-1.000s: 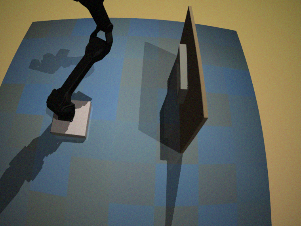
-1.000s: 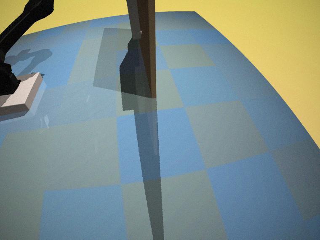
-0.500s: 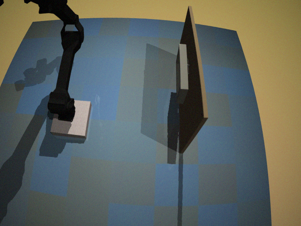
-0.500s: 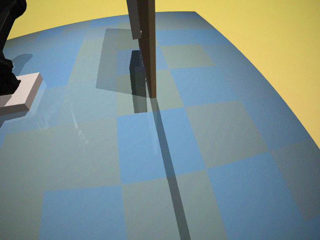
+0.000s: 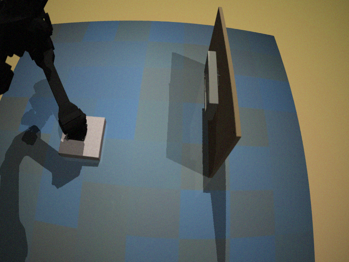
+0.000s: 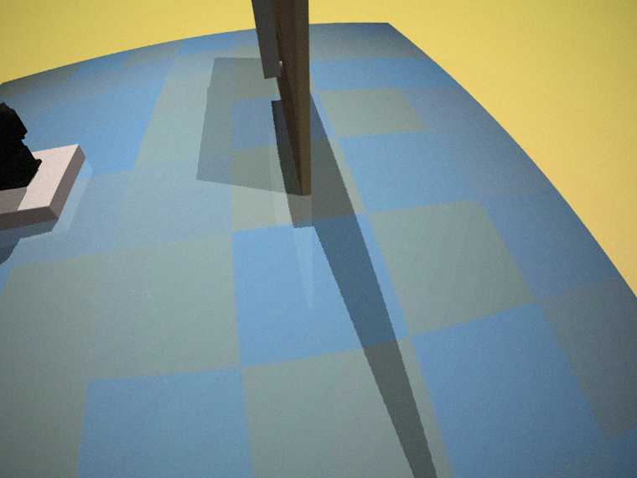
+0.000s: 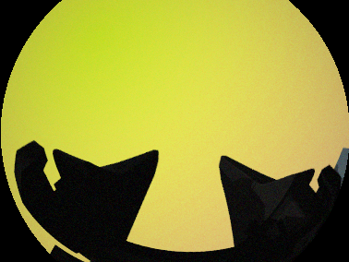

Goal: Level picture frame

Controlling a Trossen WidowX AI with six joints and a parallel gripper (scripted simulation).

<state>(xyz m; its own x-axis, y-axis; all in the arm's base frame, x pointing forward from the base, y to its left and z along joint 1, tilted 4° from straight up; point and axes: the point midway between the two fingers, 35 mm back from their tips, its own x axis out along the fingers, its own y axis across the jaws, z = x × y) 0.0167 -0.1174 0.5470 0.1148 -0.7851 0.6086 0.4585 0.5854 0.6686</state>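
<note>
My gripper tip is now 38 cm short of the picture frame, 28 cm to the right of it and 43 cm above it. Round my gripper tip: brown wall board (39 cm ahead, 28 cm to the left, 44 cm below).
</note>
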